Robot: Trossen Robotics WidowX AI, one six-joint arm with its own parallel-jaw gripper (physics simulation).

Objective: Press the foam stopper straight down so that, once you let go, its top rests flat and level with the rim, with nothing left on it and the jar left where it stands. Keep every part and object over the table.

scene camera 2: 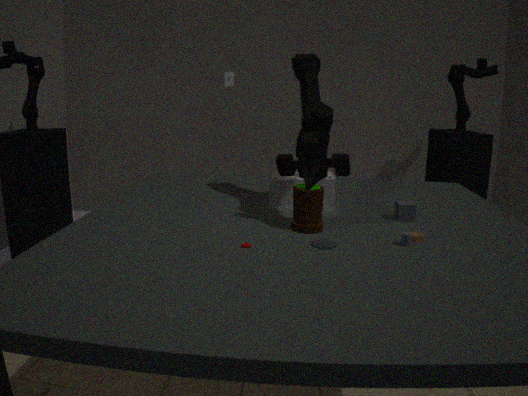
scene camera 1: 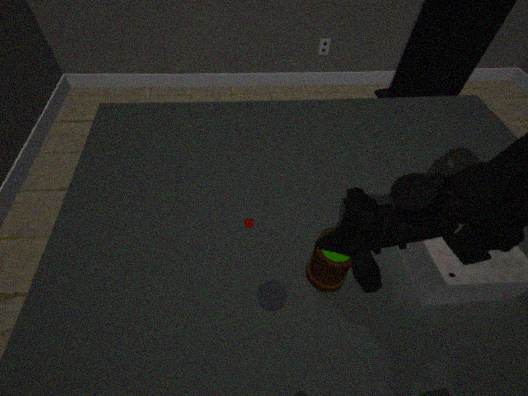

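The amber-brown jar stands upright on the table. The foam stopper sits in its mouth, and its bright green top shows about at the rim; no side band of it can be made out. My gripper is shut, with nothing between its fingers. It points down from above, its tips at the stopper's top, apparently touching it. In the scene camera 1 view the gripper hides the back part of the stopper and rim, so whether the top is exactly flat cannot be told.
A small red disc and a flat grey disc lie near the jar. A grey block and a small grey and orange piece lie to the right in the scene camera 2 view. A white box stands behind the jar.
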